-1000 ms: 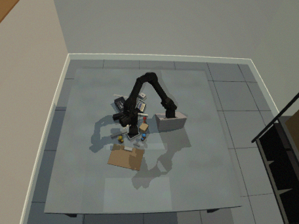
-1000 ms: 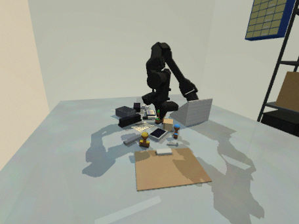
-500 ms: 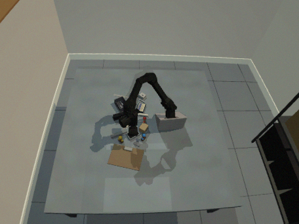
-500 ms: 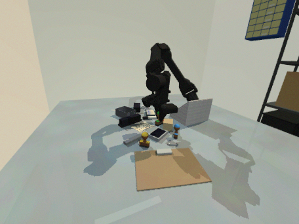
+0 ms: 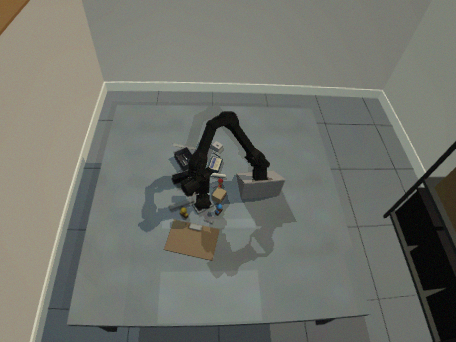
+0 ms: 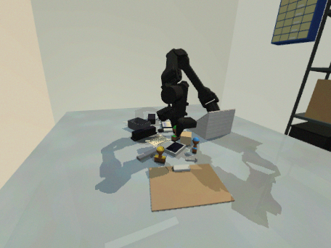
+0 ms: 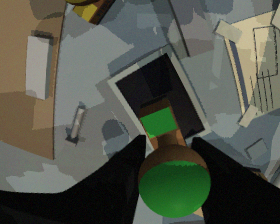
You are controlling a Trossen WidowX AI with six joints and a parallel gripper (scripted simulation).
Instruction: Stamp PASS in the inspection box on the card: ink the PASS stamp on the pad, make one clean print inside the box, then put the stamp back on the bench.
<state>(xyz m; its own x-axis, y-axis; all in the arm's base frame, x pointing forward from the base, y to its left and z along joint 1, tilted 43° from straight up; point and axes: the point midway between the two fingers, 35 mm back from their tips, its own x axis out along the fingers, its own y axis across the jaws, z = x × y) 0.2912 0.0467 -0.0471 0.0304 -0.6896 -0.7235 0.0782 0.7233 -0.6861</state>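
Now: gripper tip 7 cm above the ink pad. Round my gripper tip: small cardboard box (9 cm behind, 4 cm to the right, 5 cm below); then blue-knobbed stamp (8 cm behind, 4 cm to the left, 5 cm below); then green stamp (right at my gripper tip).
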